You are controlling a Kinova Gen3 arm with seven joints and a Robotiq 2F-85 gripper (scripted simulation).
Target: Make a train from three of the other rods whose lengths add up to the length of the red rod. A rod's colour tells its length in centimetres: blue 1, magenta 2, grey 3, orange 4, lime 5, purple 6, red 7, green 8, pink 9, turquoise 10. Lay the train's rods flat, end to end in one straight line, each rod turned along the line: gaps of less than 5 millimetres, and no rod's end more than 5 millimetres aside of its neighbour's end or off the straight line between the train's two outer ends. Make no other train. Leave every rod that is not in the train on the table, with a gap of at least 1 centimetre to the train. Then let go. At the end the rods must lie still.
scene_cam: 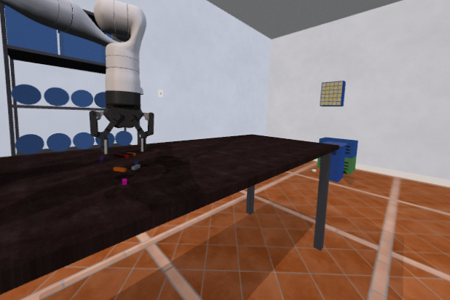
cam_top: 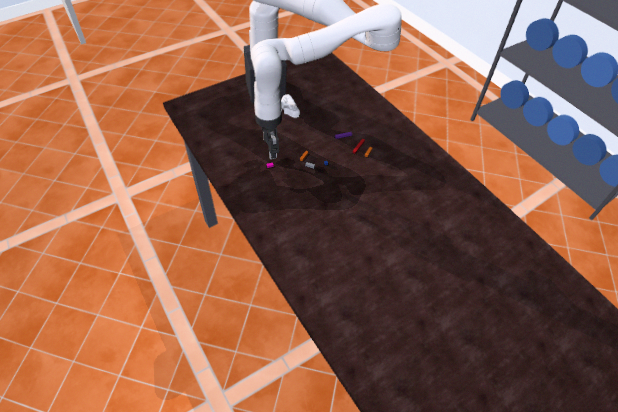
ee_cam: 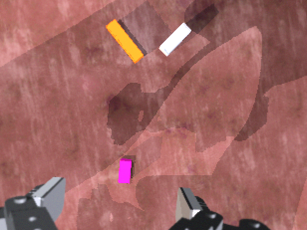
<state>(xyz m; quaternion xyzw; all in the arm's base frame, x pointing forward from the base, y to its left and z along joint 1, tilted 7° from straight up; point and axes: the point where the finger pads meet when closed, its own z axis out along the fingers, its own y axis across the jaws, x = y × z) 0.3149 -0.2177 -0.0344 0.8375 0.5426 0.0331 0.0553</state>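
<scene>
Right now my hand is 8 cm above the magenta rod. Also, from my hand: purple rod: 28 cm to the left, 8 cm below, 5 cm ahead; grey rod: 10 cm to the left, 8 cm below, 8 cm ahead; blue rod: 14 cm to the left, 10 cm ahead, 8 cm below.
</scene>
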